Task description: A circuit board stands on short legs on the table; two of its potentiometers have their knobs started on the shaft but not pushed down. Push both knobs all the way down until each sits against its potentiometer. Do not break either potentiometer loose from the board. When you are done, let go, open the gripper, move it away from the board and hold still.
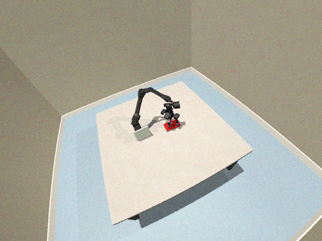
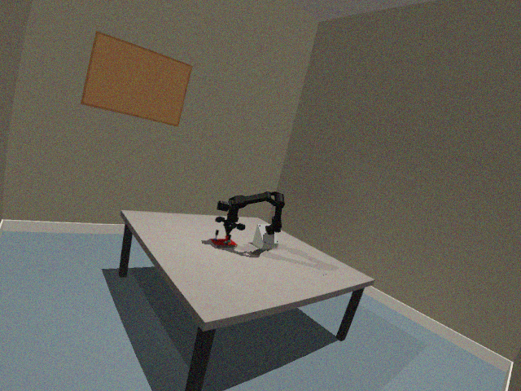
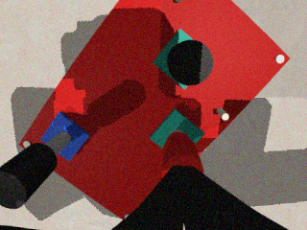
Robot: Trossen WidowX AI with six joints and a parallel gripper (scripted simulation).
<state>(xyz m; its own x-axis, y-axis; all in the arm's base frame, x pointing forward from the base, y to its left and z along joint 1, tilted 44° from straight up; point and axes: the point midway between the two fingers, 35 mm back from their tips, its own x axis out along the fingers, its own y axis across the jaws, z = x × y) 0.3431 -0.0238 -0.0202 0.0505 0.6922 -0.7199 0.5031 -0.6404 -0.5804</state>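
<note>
My gripper tip is 20 mm above the red knob. From my gripper tip the other things lie so: teal potentiometer 40 mm behind, 20 mm to the right, 30 mm below.
</note>
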